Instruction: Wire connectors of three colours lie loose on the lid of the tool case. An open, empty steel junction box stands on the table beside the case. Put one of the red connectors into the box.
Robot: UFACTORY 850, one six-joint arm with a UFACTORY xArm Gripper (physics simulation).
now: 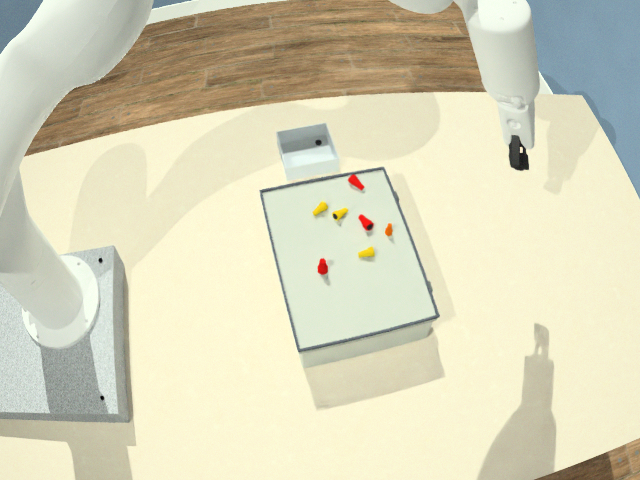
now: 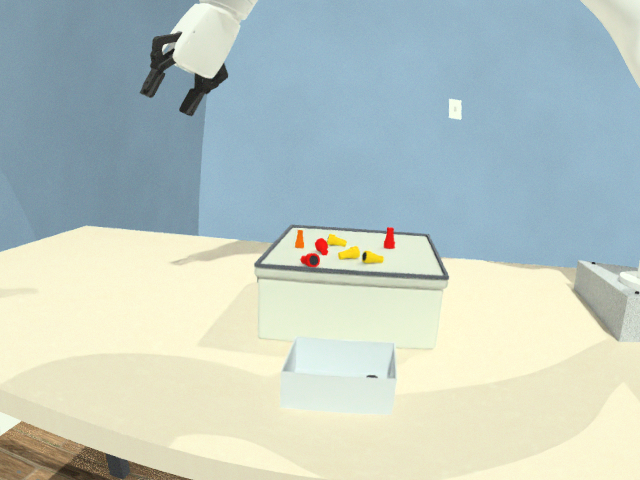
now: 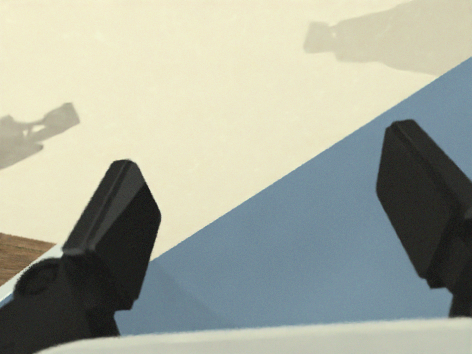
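Observation:
The tool case [image 1: 361,304] [image 2: 346,312] has a pale lid with a dark rim. One red connector [image 1: 356,182] [image 2: 310,259] lies near the lid edge beside the junction box. A second red connector [image 1: 366,222] [image 2: 321,245] lies close to the orange one. A third red connector [image 1: 322,267] [image 2: 389,239] lies apart, toward the robot base side. The open steel junction box [image 1: 311,166] [image 2: 338,395] stands beside the case, empty, with a dark round spot inside. My gripper [image 1: 519,164] [image 2: 168,103] [image 3: 259,173] is open and empty, high up and well off to the side of the case.
Yellow connectors [image 1: 320,208] [image 1: 340,213] [image 1: 366,252] [image 2: 372,257] [image 2: 349,253] [image 2: 337,240] and an orange connector [image 1: 388,229] [image 2: 299,239] lie among the red ones. The robot's grey base block [image 1: 111,335] [image 2: 599,299] stands on the table [image 1: 206,310] [image 2: 129,310].

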